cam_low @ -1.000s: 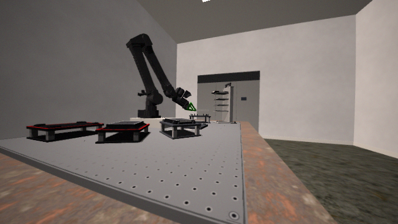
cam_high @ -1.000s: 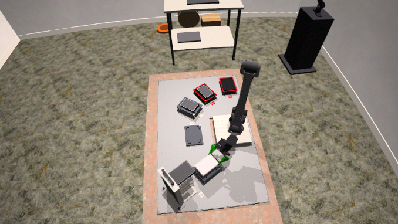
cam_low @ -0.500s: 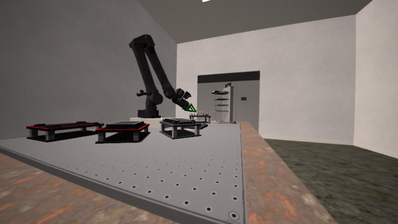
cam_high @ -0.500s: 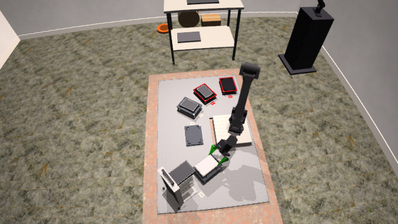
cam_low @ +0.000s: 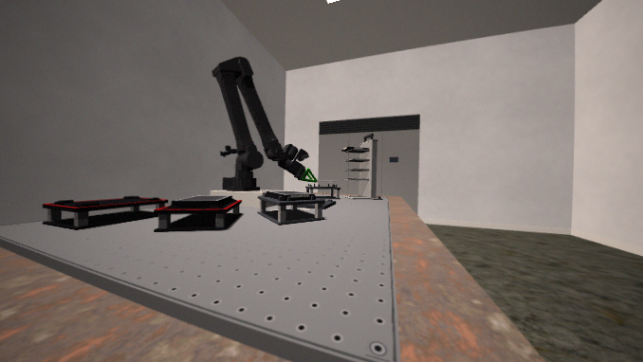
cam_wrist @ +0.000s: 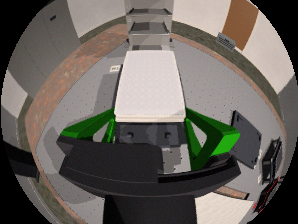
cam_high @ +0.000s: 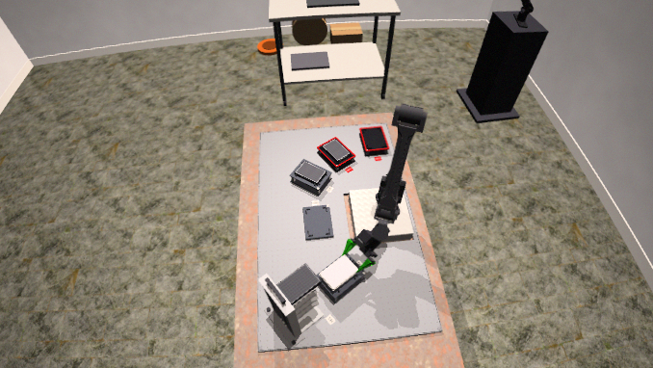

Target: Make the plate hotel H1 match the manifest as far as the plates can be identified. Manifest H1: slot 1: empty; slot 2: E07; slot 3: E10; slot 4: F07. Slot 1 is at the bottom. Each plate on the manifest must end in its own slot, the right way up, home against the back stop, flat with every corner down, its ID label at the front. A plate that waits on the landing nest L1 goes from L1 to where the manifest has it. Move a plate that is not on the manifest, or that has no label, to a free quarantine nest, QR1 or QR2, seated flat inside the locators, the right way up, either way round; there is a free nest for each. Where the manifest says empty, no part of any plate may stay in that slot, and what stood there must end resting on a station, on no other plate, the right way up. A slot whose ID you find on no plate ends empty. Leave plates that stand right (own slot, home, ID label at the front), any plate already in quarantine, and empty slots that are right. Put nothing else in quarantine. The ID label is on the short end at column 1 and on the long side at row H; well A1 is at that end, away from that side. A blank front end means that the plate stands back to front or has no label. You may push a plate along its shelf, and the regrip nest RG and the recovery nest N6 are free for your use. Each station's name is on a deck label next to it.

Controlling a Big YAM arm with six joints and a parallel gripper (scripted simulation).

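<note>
Right now the white plate is 50 mm ahead of my hand and 30 mm to the left of it. From my hand the other things lie so: plate hotel H1: 280 mm ahead, 160 mm to the left, 60 mm above; then N6 deck label: 360 mm to the right, 90 mm below, 80 mm ahead; then H1 deck label: 180 mm to the left, 110 mm ahead, 90 mm below.
</note>
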